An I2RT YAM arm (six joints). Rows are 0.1 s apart.
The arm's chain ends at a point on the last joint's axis. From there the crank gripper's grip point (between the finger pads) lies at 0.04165 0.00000 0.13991 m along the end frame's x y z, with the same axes.
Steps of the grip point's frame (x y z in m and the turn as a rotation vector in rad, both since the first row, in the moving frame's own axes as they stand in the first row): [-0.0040 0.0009 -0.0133 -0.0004 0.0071 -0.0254]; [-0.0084 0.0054 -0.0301 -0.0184 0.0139 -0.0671]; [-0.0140 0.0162 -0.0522 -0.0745 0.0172 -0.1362]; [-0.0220 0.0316 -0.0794 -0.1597 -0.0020 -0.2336]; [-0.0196 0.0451 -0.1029 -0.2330 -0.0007 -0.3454]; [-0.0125 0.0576 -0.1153 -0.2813 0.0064 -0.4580]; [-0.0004 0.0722 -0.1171 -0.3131 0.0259 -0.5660]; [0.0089 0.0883 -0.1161 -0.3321 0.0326 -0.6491]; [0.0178 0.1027 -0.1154 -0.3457 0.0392 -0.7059]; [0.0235 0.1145 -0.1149 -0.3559 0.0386 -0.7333]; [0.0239 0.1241 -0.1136 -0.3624 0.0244 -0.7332]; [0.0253 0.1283 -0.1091 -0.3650 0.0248 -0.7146]
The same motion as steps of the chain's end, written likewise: [-0.0050 0.0019 -0.0130 -0.0004 0.0071 -0.0254]; [-0.0103 0.0057 -0.0295 -0.0184 0.0139 -0.0671]; [-0.0167 0.0117 -0.0513 -0.0745 0.0172 -0.1362]; [-0.0232 0.0191 -0.0785 -0.1597 -0.0020 -0.2336]; [-0.0226 0.0274 -0.1008 -0.2330 -0.0007 -0.3454]; [-0.0179 0.0385 -0.1123 -0.2813 0.0064 -0.4580]; [-0.0093 0.0545 -0.1130 -0.3131 0.0259 -0.5660]; [-0.0013 0.0722 -0.1117 -0.3321 0.0326 -0.6491]; [0.0065 0.0877 -0.1107 -0.3457 0.0392 -0.7059]; [0.0120 0.0995 -0.1101 -0.3559 0.0386 -0.7333]; [0.0139 0.1075 -0.1092 -0.3624 0.0244 -0.7332]; [0.0150 0.1106 -0.1045 -0.3650 0.0248 -0.7146]
